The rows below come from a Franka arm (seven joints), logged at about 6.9 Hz.
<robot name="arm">
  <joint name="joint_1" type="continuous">
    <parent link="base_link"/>
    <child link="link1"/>
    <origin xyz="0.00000 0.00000 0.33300"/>
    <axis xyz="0 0 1"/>
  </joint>
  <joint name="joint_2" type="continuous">
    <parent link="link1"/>
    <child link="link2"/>
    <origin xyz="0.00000 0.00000 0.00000"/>
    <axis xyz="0 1 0"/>
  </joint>
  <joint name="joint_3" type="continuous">
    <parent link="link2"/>
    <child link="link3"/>
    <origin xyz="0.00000 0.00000 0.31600"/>
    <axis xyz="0 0 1"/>
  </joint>
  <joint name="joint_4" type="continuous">
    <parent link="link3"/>
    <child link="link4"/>
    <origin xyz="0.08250 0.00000 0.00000"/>
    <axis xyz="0 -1 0"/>
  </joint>
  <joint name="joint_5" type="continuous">
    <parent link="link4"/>
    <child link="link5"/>
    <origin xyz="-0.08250 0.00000 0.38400"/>
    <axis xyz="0 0 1"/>
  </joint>
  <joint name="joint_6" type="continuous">
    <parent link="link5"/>
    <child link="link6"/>
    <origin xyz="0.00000 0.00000 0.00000"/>
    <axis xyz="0 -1 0"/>
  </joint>
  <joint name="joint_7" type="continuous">
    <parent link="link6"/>
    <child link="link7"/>
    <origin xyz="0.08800 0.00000 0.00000"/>
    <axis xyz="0 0 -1"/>
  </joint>
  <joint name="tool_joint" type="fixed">
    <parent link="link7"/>
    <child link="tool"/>
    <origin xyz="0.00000 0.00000 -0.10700" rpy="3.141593 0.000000 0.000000"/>
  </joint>
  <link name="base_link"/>
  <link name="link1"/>
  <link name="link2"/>
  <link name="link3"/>
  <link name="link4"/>
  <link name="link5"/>
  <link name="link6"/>
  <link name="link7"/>
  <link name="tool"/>
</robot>
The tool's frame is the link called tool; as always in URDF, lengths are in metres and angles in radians. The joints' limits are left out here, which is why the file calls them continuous.
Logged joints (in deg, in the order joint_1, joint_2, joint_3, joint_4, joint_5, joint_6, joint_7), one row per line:
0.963, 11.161, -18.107, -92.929, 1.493, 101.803, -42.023
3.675, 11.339, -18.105, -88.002, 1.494, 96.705, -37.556
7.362, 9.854, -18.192, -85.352, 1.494, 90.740, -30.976
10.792, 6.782, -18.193, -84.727, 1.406, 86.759, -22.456
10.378, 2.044, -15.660, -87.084, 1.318, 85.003, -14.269
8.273, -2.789, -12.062, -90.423, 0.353, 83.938, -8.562
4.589, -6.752, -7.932, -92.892, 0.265, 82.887, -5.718
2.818, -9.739, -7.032, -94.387, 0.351, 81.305, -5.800
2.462, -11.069, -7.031, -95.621, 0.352, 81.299, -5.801
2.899, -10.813, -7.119, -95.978, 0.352, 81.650, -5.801
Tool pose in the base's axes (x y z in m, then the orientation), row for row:
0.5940, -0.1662, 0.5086, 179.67, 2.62, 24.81
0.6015, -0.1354, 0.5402, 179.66, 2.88, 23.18
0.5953, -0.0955, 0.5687, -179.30, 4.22, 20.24
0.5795, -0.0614, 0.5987, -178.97, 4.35, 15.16
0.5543, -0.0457, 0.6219, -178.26, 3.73, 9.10
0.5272, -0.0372, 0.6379, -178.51, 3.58, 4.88
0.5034, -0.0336, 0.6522, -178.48, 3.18, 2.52
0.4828, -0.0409, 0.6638, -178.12, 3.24, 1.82
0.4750, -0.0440, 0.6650, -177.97, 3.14, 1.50
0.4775, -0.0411, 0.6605, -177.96, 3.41, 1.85
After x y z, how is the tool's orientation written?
As angles about the fixed x, y, z axes (roll, pitch, yaw), in degrees.
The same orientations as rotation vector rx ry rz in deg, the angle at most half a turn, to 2 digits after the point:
174.89, 38.48, -3.89
175.38, 35.98, -4.30
177.03, 31.56, -6.72
-177.86, -23.61, 6.97
-177.91, -14.07, 6.01
-178.42, -7.53, 5.67
-178.44, -3.86, 5.01
-178.08, -2.75, 5.08
-177.93, -2.24, 4.92
-177.91, -2.78, 5.35

